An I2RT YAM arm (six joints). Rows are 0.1 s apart.
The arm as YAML. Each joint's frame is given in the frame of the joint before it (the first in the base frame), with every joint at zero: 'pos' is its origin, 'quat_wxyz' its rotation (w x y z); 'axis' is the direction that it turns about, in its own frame. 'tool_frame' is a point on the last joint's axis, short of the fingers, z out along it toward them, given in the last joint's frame.
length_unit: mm
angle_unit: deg
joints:
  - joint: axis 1
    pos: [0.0, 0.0, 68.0]
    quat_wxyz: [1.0, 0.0, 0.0, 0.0]
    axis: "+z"
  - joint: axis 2
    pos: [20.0, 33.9, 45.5]
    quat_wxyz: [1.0, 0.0, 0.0, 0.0]
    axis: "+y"
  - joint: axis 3
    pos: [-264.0, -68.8, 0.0]
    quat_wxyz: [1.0, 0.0, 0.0, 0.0]
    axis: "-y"
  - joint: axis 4
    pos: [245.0, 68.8, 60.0]
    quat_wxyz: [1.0, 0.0, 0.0, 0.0]
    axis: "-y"
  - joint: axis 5
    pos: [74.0, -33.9, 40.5]
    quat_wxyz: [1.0, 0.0, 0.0, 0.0]
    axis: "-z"
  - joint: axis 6
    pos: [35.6, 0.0, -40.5]
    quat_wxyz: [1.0, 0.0, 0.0, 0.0]
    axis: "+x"
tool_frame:
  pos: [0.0, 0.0, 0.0]
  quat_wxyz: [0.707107, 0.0, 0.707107, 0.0]
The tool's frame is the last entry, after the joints.
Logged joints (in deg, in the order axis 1, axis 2, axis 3, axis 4, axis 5, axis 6), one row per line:
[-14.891, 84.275, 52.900, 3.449, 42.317, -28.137]
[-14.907, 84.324, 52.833, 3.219, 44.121, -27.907]
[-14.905, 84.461, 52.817, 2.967, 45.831, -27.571]
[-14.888, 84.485, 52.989, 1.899, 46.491, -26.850]
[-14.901, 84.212, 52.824, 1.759, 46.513, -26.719]
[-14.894, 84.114, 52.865, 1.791, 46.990, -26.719]
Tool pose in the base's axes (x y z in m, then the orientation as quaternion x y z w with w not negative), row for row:
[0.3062, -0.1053, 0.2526, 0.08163, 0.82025, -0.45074, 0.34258]
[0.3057, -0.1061, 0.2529, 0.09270, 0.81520, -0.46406, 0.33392]
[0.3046, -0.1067, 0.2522, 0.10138, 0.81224, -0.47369, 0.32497]
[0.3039, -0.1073, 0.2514, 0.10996, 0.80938, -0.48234, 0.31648]
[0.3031, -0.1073, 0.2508, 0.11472, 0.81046, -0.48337, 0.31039]
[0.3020, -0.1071, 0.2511, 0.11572, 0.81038, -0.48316, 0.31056]
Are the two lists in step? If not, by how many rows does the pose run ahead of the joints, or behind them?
The pose runs 1 row behind the joints: the pose in row i belongs to the joints in row i - 1.
